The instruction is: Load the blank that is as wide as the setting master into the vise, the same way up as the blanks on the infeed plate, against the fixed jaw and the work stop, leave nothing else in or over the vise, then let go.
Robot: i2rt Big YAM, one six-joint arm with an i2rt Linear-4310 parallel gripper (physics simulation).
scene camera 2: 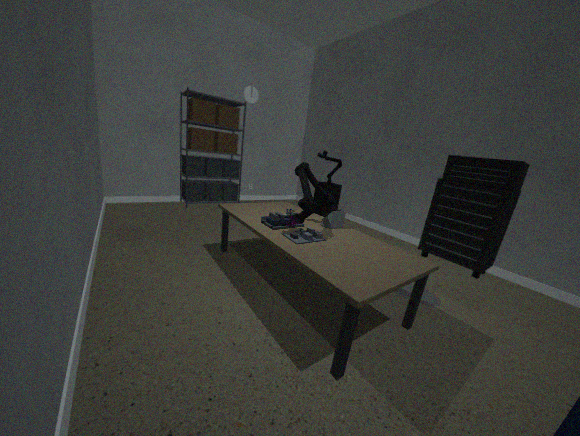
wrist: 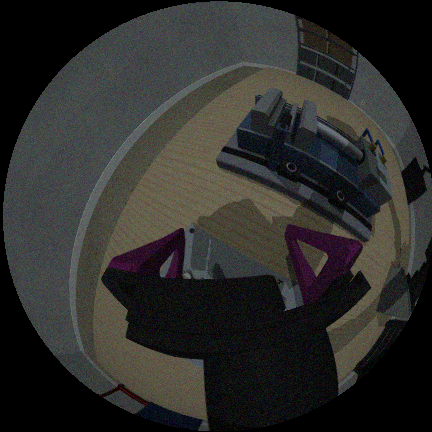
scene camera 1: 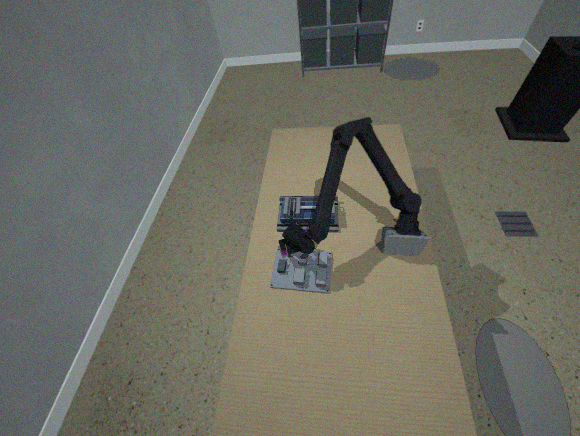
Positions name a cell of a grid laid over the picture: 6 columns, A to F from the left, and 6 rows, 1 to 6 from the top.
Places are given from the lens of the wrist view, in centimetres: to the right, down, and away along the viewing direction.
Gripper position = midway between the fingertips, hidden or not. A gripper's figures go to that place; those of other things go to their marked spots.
gripper (wrist: D4): 2, 1, 13
infeed plate (wrist: C4): -2, 5, 18
